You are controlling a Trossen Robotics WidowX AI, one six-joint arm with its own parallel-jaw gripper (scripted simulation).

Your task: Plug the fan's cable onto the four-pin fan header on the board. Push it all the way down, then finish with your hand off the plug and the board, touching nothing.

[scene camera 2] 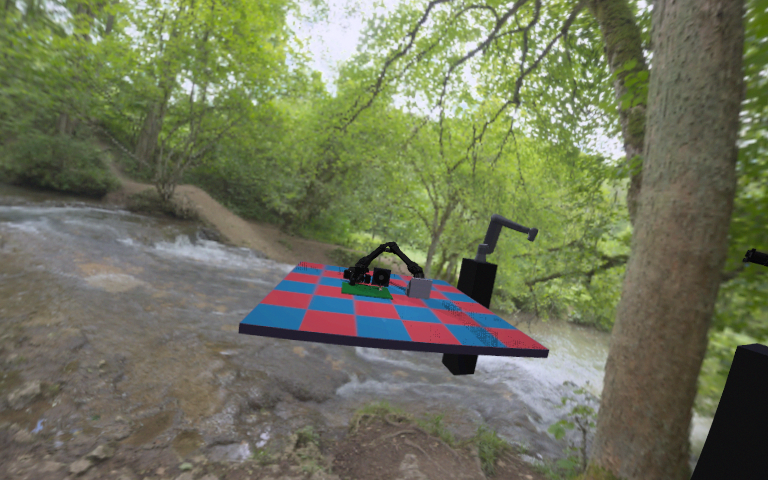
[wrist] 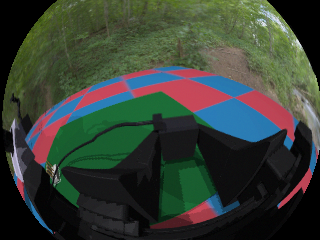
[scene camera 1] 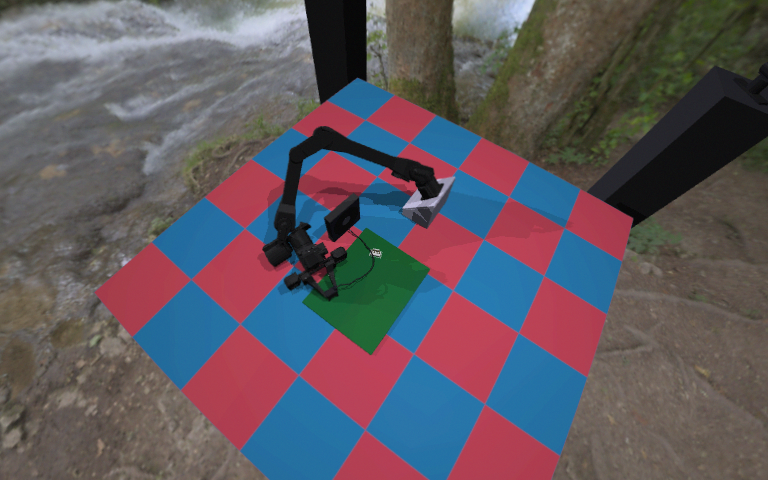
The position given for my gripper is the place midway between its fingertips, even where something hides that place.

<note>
In view: my gripper (scene camera 1: 331, 294) and a green board (wrist: 79, 131).
My gripper is seen too in the wrist view (wrist: 176, 131).
</note>
